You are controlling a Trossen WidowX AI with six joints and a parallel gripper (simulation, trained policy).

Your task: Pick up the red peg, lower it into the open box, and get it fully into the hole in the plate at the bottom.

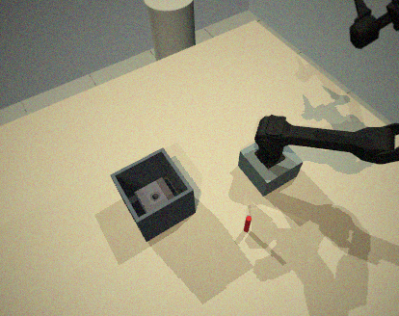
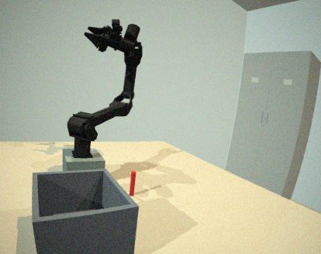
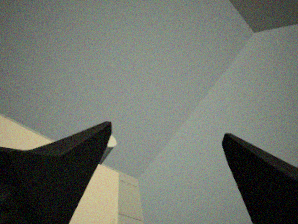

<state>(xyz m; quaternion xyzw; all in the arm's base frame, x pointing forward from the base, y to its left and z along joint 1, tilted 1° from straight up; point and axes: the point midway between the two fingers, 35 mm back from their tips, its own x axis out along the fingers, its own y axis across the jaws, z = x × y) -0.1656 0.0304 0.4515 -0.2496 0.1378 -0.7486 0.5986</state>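
My gripper tip is now 330 mm short of the red peg, 120 mm to the right of it and 500 mm above it. From my gripper tip the other things lie so: light grey plate 500 mm ahead, 80 mm to the right, 500 mm below.
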